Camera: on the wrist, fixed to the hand. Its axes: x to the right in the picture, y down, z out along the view.
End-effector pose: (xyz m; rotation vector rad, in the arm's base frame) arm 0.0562 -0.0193 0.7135 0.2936 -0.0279 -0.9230
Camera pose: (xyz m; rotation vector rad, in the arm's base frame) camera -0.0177 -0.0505 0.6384 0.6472 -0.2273 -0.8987
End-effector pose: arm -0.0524 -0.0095 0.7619 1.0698 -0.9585 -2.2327
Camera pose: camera -0.0131 0.0390 0.6714 1.1989 -1.4465 -2.0900
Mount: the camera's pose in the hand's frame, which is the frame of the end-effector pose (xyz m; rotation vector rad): -0.0126 -0.0951 -0.0537 0.3910 -0.0161 0.0180
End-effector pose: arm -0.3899 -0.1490 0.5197 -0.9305 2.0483 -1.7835
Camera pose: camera -0.3844 -0.1025 0.6192 -0.8009 1.6041 -2.0546
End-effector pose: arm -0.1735 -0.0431 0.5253 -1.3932 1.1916 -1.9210
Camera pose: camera -0.2085 0.0344 0.5949 -1.1802 0.7620 -1.9920
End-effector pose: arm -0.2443 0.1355 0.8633 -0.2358 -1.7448 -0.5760
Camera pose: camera -0.2382 0.0293 0.8356 0.0189 -1.8290 -0.2113
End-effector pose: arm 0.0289 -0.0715 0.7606 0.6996 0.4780 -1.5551
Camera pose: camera -0.0568 -0.0156 0.7204 0.9847 0.1529 -1.6536
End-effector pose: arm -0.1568 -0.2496 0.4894 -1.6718 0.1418 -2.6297
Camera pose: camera -0.1972 -0.1506 0.4638 -1.5457 -0.3339 -2.4251
